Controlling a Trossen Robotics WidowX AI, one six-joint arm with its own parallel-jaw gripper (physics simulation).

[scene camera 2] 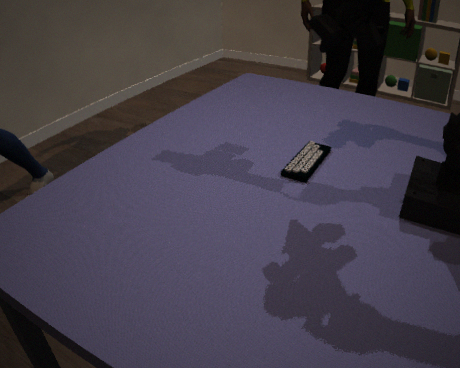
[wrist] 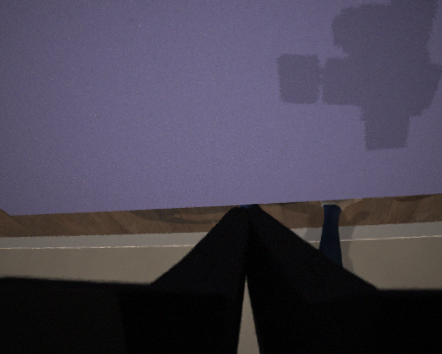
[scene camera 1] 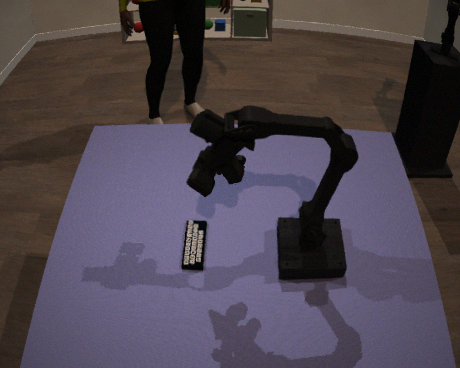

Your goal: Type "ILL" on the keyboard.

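Where they show: gripper, fingertip midpoint: (scene camera 2: 321, 51) (wrist: 245, 221); arm's base, origin of the base link: (scene camera 2: 452, 186) (scene camera 1: 311, 243).
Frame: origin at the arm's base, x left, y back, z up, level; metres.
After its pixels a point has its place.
Observation:
A small black keyboard (scene camera 1: 194, 245) @(x -0.028, y -0.349, z -0.037 m) (scene camera 2: 306, 161) @(x -0.015, y -0.346, z -0.037 m) with several rows of pale keys lies flat on the purple table (scene camera 1: 125, 175) @(x -0.359, y -0.621, z -0.053 m) (scene camera 2: 165, 210) @(x 0.290, y -0.543, z -0.052 m) (wrist: 150, 100) @(x -0.210, y -0.548, z -0.052 m). Its letters are too blurred to read in the scene views, and it does not show in the wrist view. My gripper (wrist: 245, 221) @(x -0.041, y -0.339, z 0.229 m) is shut and empty, its two dark fingertips together at the lower middle of the wrist view. In scene camera 1 my hand hangs high over the table, beyond the keyboard and apart from it; the fingertips cannot be made out there. The gripper does not show in scene camera 2.
The arm's black base (scene camera 1: 311, 248) @(x 0.028, y -0.003, z 0.010 m) (scene camera 2: 432, 195) @(x 0.065, y -0.043, z 0.002 m) stands right of the keyboard. Shadows of the arm fall across the table and beside the keyboard. A person (scene camera 1: 172, 55) (scene camera 2: 352, 45) stands beyond the far edge, before a shelf unit. A black pedestal (scene camera 1: 429, 110) stands past the right edge.

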